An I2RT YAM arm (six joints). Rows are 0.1 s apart.
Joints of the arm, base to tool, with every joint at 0 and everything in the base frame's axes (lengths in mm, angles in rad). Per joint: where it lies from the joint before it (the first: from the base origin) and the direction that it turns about. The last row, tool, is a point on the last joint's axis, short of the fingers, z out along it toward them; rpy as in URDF.
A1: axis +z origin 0 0 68
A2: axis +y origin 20 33.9 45.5
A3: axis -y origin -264 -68.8 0
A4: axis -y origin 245 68.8 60
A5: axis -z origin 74 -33.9 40.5
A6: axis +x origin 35.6 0 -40.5
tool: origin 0 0 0 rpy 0 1.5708 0
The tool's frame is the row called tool.
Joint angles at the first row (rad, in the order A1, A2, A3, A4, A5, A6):
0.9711 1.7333 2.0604 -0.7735 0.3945 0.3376
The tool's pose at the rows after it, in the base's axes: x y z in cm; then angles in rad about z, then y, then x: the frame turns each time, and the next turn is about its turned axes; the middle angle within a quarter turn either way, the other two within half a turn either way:
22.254, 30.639, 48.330, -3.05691, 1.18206, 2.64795
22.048, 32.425, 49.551, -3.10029, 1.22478, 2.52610
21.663, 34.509, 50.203, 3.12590, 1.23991, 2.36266
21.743, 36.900, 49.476, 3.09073, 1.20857, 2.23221
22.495, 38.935, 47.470, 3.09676, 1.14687, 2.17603
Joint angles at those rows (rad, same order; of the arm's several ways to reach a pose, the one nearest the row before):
0.9741 1.7801 2.1751 -0.7570 0.3410 0.3177
1.0007 1.8526 2.2982 -0.7399 0.3021 0.2951
1.0304 1.9310 2.4159 -0.7248 0.2326 0.2931
1.0513 2.0095 2.4893 -0.7019 0.1567 0.3258
1.0538 2.0552 2.4681 -0.6501 0.0880 0.3766

